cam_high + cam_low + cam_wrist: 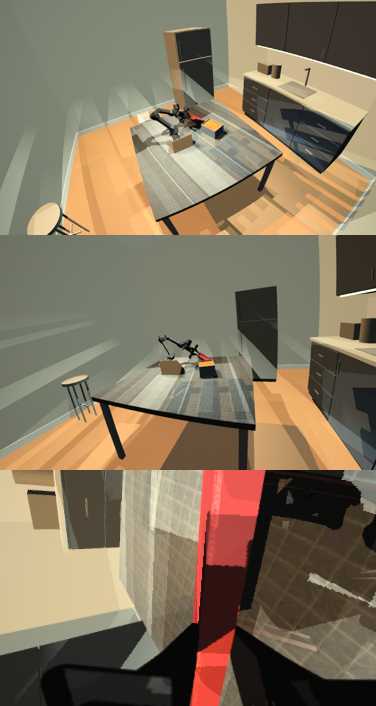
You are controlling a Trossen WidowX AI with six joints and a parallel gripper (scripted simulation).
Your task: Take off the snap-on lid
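Right now my gripper tip is 70 mm short of the lid, 50 mm above it and 10 mm to the right of it. Round my gripper tip: storage box (280 mm to the right, 150 mm ahead, 70 mm below).
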